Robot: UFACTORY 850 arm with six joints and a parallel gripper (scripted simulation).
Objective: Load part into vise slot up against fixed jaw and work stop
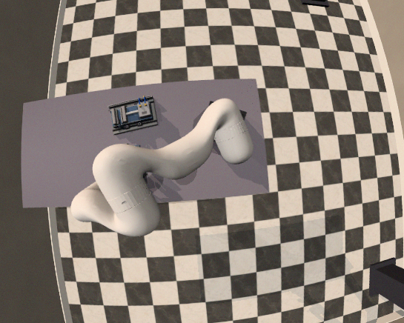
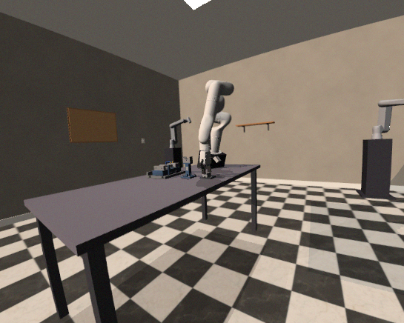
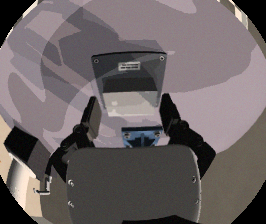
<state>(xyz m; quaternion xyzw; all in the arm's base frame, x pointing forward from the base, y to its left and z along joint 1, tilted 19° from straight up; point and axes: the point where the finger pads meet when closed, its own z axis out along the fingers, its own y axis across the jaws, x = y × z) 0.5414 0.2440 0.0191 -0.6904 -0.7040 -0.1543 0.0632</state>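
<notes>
Now: the part 3 cm below my hand. Round my hand: vise 39 cm to the right, 2 cm ahead, 1 cm below; air cylinder rod 39 cm to the right, 3 cm above.
</notes>
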